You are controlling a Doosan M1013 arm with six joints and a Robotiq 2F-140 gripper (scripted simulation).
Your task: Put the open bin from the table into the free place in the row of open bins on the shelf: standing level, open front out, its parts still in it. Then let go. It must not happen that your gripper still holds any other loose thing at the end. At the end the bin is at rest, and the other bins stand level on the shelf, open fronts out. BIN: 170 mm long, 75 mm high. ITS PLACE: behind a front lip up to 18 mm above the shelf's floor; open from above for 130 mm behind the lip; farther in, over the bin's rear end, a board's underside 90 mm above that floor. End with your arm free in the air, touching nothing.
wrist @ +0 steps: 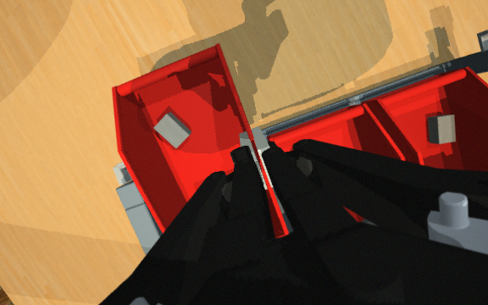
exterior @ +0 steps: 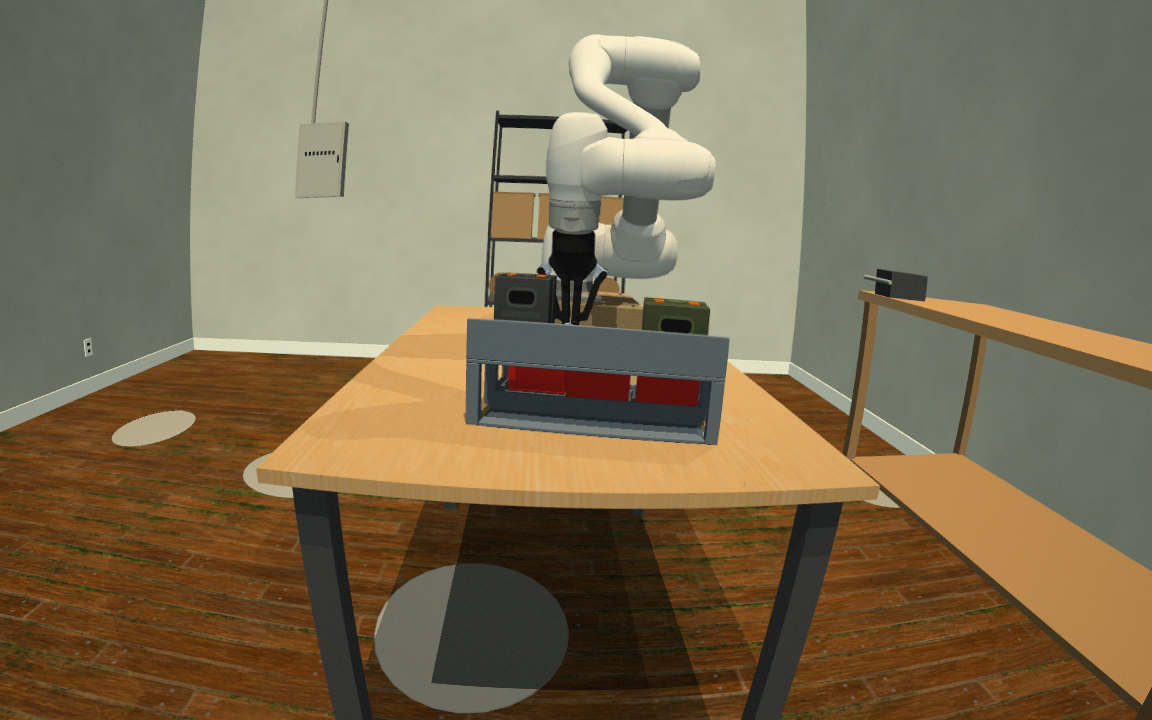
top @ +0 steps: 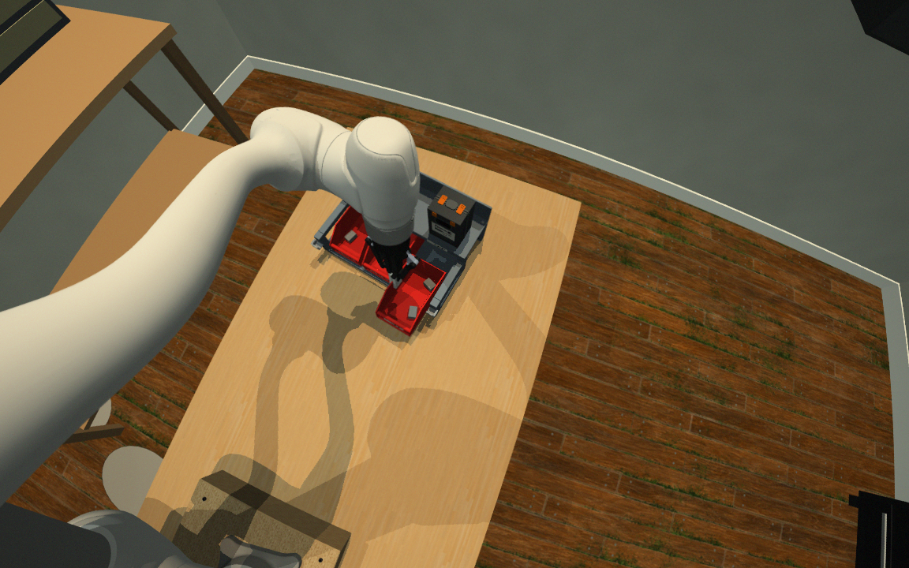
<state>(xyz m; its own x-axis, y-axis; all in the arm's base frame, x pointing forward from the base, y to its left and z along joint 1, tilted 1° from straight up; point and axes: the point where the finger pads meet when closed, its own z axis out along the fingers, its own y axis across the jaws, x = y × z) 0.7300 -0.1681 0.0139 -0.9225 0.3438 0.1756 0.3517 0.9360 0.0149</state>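
My hand is 90 mm above the front lip, 60 mm to the right of it and 10 mm short of it.
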